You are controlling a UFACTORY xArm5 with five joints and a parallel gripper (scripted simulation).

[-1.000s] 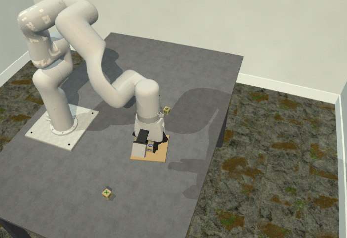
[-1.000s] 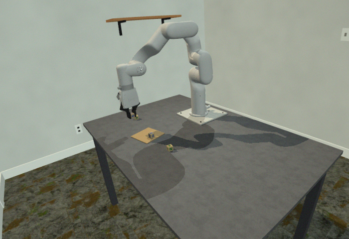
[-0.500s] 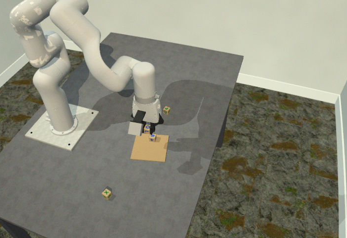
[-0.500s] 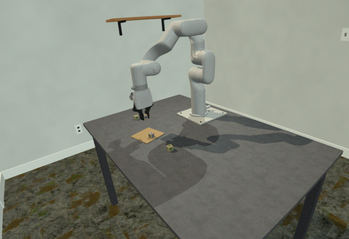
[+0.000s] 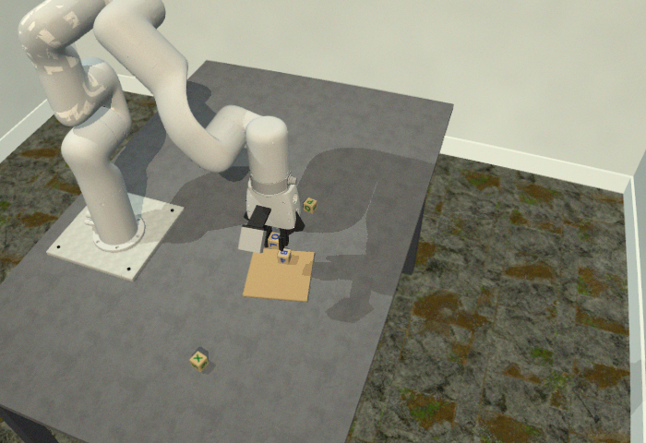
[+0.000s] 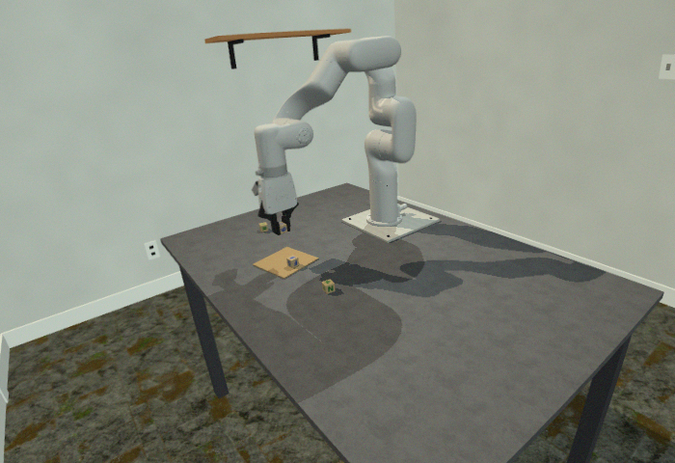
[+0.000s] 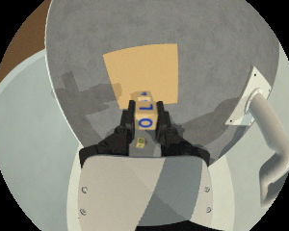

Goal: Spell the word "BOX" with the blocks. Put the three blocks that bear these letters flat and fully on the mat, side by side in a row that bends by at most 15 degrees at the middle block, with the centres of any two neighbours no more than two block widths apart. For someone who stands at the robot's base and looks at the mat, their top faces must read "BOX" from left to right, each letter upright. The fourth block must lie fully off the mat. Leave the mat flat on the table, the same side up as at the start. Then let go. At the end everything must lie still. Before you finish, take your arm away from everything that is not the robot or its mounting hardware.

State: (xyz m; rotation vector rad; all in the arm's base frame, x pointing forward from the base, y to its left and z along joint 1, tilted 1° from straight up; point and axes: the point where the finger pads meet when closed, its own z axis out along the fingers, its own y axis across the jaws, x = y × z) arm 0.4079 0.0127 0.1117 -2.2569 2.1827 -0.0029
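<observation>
Now: hand 12 cm above the tan mat. The rest, counted from my hand: X block: 6 cm behind, 27 cm to the right, 11 cm below; B block: 4 cm to the left, 10 cm below; O block: 1 cm below.
</observation>
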